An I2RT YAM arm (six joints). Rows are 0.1 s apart.
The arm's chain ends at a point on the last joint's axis. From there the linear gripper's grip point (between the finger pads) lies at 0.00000 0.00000 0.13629 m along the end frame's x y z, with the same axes.
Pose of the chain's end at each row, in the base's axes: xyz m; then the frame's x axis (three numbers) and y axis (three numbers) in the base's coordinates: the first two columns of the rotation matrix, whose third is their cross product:
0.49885 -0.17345 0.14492 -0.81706 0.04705 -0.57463 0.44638 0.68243 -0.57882
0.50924 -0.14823 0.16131 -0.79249 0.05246 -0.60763 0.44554 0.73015 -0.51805
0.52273 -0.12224 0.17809 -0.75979 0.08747 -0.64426 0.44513 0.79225 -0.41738
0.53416 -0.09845 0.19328 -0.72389 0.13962 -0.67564 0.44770 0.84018 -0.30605
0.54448 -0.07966 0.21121 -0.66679 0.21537 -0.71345 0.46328 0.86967 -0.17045
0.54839 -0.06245 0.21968 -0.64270 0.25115 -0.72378 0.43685 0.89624 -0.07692
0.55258 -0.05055 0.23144 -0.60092 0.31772 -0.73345 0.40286 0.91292 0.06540
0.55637 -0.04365 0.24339 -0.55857 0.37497 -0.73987 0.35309 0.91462 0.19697
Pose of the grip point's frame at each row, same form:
0.54858 -0.27286 0.06606 -0.81706 0.04705 -0.57463 0.44638 0.68243 -0.57882
0.56600 -0.24108 0.07926 -0.79249 0.05246 -0.60763 0.44554 0.73015 -0.51805
0.58732 -0.20455 0.09074 -0.75979 0.08747 -0.64426 0.44513 0.79225 -0.41738
0.60570 -0.16987 0.10187 -0.72389 0.13962 -0.67564 0.44770 0.84018 -0.30605
0.62404 -0.14020 0.11858 -0.66679 0.21537 -0.71345 0.46328 0.86967 -0.17045
0.63417 -0.11228 0.12622 -0.64270 0.25115 -0.72378 0.43685 0.89624 -0.07692
0.64667 -0.08546 0.13923 -0.60092 0.31772 -0.73345 0.40286 0.91292 0.06540
0.65866 -0.06426 0.15572 -0.55857 0.37497 -0.73987 0.35309 0.91462 0.19697

